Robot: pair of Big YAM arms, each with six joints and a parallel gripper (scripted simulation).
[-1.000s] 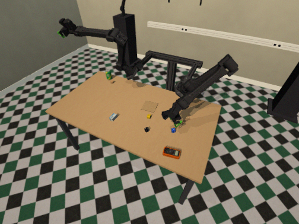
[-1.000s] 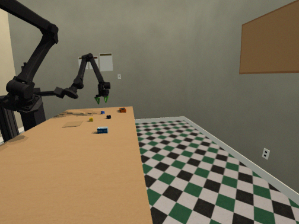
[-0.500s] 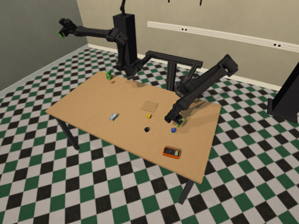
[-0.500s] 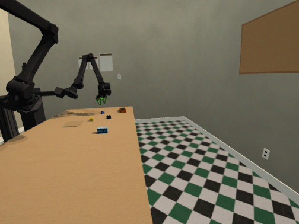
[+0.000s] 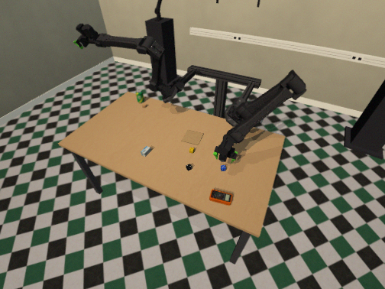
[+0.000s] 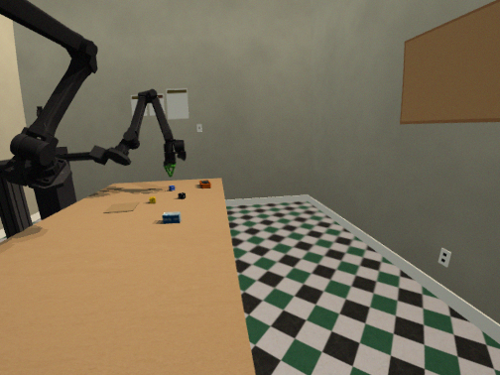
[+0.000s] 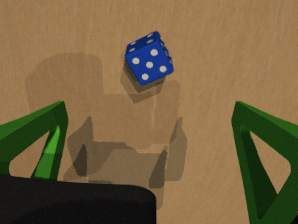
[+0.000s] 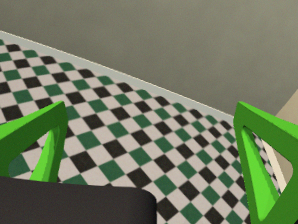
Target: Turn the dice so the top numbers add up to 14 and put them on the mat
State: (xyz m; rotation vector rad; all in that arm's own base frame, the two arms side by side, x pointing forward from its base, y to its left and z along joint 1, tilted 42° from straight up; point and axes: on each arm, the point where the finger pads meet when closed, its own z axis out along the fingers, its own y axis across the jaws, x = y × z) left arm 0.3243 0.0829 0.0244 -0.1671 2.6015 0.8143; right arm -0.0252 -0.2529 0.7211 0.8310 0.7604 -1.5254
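My left gripper is now 9 cm above the blue die. From my left hand the other things lie so: black die: 11 cm ahead, 20 cm to the right, 9 cm below; tan mat: 18 cm behind, 34 cm to the right, 10 cm below; yellow die: 4 cm behind, 27 cm to the right, 9 cm below.
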